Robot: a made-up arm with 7 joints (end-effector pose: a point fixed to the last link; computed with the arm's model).
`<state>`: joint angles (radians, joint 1 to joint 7).
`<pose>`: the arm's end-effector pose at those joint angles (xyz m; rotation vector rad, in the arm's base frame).
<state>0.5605 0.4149 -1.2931 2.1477 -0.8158 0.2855 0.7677</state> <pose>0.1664 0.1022 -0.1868 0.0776 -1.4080 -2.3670</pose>
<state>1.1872 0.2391 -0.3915 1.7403 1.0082 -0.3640 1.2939</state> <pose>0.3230 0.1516 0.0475 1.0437 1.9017 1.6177</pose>
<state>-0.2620 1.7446 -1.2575 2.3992 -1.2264 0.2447 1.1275</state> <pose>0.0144 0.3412 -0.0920 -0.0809 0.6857 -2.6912</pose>
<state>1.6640 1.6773 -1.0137 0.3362 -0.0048 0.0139 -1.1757</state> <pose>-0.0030 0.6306 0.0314 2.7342 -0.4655 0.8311</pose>
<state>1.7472 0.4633 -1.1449 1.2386 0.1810 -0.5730 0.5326</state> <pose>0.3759 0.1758 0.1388 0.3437 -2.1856 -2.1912</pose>
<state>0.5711 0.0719 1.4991 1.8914 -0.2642 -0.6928 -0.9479</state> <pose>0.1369 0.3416 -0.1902 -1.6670 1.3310 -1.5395</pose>
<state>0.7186 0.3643 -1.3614 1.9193 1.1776 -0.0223 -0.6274</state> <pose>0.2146 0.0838 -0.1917 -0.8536 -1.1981 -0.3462</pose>
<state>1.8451 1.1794 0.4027 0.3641 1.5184 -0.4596 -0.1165</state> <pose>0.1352 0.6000 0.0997 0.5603 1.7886 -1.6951</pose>
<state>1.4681 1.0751 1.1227 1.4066 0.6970 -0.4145 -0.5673</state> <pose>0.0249 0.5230 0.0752 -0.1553 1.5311 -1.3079</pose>
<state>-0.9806 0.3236 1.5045 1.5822 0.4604 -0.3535 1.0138</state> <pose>-0.1835 0.4202 -0.1373 0.6206 -1.2050 -0.3705</pose>
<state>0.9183 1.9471 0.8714 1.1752 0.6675 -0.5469 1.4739</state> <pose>-0.1383 0.4536 0.2410 1.7719 -1.6160 -1.5880</pose>
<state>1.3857 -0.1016 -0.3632 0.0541 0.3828 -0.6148 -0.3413</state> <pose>0.4753 0.1004 -0.0797 0.0684 -2.0199 0.3176</pose>
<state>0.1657 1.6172 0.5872 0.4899 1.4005 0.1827 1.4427</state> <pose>0.0586 0.6140 0.0794 -0.2653 -2.0659 -0.3647</pose>
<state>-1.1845 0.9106 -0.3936 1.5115 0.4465 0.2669 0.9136</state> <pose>-0.1666 0.3591 -0.2479 -0.9955 0.4118 -0.4148</pose>
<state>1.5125 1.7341 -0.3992 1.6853 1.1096 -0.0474 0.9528</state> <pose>0.0325 0.4439 0.1641 0.4374 -2.0789 -1.3713</pose>
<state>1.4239 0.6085 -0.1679 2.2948 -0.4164 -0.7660 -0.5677</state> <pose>0.1818 0.2396 0.1082 -0.3676 1.6733 0.1990</pose>
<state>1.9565 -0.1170 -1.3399 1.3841 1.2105 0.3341 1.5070</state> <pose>0.2766 -0.0584 0.1563 -1.2431 -0.1845 -2.6437</pose>
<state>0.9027 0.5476 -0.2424 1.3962 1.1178 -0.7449 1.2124</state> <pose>0.3495 0.2911 -0.0554 0.7382 2.7048 1.2716</pose>
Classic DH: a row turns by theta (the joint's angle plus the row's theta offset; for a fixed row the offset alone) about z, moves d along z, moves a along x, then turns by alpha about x. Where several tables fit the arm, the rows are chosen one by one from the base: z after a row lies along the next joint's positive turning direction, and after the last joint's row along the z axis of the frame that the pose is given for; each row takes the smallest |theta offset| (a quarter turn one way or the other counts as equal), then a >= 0, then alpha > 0; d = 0 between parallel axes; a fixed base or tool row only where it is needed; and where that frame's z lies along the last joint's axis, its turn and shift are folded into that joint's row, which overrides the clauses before.
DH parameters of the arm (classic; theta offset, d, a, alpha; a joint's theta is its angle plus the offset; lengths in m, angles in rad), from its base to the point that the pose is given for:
base (fixed): 0 0 0 1.5708
joint 1: 1.5708 -0.153 0 1.5708
joint 2: 1.5708 0 0 1.5708
joint 3: 1.5708 -0.304 0 1.5708
joint 4: 0 0 0 -1.5708
joint 5: 0 -0.181 0 -1.5708
joint 6: -1.5708 0 0 1.5708
joint 7: 1.5708 0 0 1.5708
tool (fixed): -1.5708 0 0 0

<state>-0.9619 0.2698 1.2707 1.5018 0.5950 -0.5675 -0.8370</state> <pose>-0.1820 0.4036 -0.1920 1.9357 -1.3635 1.0847</pose>
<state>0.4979 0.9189 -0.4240 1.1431 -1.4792 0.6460 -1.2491</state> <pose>0.2674 0.4132 -0.1777 -2.3867 0.9170 0.8405</pose>
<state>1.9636 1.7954 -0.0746 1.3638 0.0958 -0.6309 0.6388</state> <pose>-0.1259 0.4886 0.1390 2.4674 -1.7959 -0.6842</pose>
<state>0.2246 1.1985 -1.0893 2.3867 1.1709 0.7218 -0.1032</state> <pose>0.0927 0.2734 -0.1481 -0.6169 -0.3262 -0.8465</pose>
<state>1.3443 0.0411 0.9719 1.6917 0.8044 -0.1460 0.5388</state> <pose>0.2915 0.3129 0.0368 0.4329 2.5180 -0.5769</pose>
